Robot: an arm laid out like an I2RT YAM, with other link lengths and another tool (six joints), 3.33 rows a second.
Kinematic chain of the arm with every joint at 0, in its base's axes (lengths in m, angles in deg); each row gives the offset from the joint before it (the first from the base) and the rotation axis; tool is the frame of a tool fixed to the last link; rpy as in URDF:
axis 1: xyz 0 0 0.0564 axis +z
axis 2: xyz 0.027 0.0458 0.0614 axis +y
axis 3: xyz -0.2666 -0.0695 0 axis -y
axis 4: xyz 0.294 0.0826 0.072 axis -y
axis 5: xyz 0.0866 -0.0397 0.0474 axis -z
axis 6: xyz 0.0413 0 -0.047 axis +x
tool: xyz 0.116 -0.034 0.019 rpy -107.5 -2.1 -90
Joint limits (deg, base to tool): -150..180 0..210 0..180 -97..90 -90..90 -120..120
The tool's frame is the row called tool.
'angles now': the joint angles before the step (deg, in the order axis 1, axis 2, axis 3, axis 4, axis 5, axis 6). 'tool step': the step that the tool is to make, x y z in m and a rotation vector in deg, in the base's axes. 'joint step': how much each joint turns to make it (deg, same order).
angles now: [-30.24, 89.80, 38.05, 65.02, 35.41, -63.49]
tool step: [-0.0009, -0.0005, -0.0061, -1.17, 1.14, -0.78]
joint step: [-0.20, 1.64, -0.52, 2.97, 0.19, -2.06]
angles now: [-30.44, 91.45, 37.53, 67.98, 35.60, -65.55]
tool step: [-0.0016, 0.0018, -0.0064, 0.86, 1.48, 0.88]
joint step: [-0.18, -1.33, -1.38, -1.82, -1.04, 0.28]
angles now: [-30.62, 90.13, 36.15, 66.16, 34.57, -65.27]
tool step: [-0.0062, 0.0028, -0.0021, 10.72, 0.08, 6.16]
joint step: [-1.07, -12.12, -1.25, -22.58, -6.19, 11.57]
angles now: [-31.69, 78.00, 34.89, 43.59, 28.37, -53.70]
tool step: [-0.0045, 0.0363, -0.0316, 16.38, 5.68, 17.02]
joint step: [-2.57, -15.76, -2.57, -29.66, -20.82, 8.26]
